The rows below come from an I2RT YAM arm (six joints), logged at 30 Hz.
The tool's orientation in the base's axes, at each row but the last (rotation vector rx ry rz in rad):
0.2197, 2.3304, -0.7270
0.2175, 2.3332, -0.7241
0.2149, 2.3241, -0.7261
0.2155, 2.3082, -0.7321
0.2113, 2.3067, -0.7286
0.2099, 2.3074, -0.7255
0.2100, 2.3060, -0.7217
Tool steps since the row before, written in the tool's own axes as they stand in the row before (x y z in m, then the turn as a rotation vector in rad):
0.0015, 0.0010, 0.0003, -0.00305, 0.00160, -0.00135
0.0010, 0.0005, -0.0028, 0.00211, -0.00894, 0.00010
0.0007, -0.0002, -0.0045, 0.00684, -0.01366, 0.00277
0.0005, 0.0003, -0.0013, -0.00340, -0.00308, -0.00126
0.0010, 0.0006, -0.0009, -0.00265, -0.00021, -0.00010
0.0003, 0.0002, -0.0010, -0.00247, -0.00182, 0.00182
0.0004, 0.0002, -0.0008, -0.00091, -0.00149, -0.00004
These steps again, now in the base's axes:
-0.0006, 0.0006, -0.0016, 0.00210, 0.00220, 0.00211
-0.0022, 0.0019, 0.0009, -0.00456, -0.00757, 0.00251
-0.0031, 0.0023, 0.0024, -0.00821, -0.01318, -0.00014
-0.0010, 0.0010, 0.0003, 0.00075, -0.00168, 0.00439
-0.0011, 0.0009, -0.0004, 0.00184, 0.00002, 0.00192
-0.0007, 0.0007, 0.0003, 0.00227, -0.00239, 0.00136
-0.0007, 0.0006, 0.0001, 0.00015, -0.00117, 0.00129

